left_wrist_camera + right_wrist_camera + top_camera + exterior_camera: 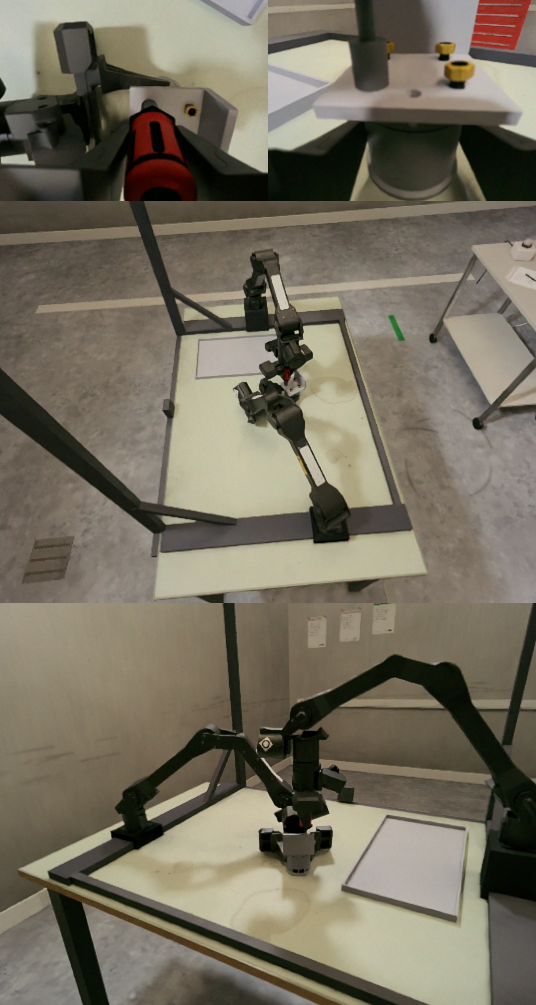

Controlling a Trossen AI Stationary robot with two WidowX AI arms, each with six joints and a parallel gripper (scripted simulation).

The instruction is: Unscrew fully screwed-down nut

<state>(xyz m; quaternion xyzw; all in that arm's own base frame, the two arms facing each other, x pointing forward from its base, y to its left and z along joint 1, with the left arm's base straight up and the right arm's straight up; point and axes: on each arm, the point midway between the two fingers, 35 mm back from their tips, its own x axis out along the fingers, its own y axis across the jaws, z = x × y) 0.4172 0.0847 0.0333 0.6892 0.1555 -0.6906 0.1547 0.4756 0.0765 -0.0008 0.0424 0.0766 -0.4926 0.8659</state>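
Right now my left hand is 3 cm above the red-handled nut driver. Round my left hand: nut: 1 cm ahead, 3 cm to the right, 7 cm below; pale bracket: 2 cm ahead, 1 cm to the right, 7 cm below; grey joint module: 2 cm ahead, 1 cm to the right, 11 cm below.
Now: the grey joint module 2 cm ahead of my right hand and 1 cm to the left of it. From my right hand the other things lie so: nut 4 cm above, 1 cm to the right, 1 cm ahead; then pale bracket 4 cm above, 3 cm ahead, 1 cm to the left; then red-handled nut driver 8 cm above, 2 cm to the left.
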